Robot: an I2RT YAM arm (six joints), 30 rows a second.
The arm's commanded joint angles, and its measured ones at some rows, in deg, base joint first. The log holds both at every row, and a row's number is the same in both.
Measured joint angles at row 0: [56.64, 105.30, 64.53, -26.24, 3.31, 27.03]
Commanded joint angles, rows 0 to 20: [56.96, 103.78, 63.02, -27.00, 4.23, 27.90]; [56.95, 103.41, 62.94, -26.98, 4.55, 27.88]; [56.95, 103.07, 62.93, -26.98, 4.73, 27.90]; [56.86, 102.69, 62.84, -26.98, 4.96, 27.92]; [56.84, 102.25, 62.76, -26.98, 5.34, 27.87]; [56.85, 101.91, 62.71, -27.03, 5.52, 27.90]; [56.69, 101.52, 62.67, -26.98, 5.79, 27.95]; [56.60, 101.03, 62.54, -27.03, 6.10, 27.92]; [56.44, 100.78, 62.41, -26.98, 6.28, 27.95]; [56.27, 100.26, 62.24, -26.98, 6.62, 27.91]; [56.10, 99.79, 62.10, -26.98, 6.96, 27.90]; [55.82, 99.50, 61.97, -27.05, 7.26, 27.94]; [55.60, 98.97, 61.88, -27.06, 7.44, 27.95]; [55.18, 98.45, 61.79, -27.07, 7.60, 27.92]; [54.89, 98.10, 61.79, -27.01, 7.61, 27.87]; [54.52, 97.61, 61.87, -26.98, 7.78, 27.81]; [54.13, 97.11, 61.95, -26.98, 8.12, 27.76]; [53.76, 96.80, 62.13, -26.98, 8.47, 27.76]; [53.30, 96.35, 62.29, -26.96, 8.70, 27.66]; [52.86, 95.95, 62.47, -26.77, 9.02, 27.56]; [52.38, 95.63, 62.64, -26.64, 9.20, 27.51]
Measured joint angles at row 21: [53.30, 97.62, 62.59, -26.37, 7.31, 27.31]
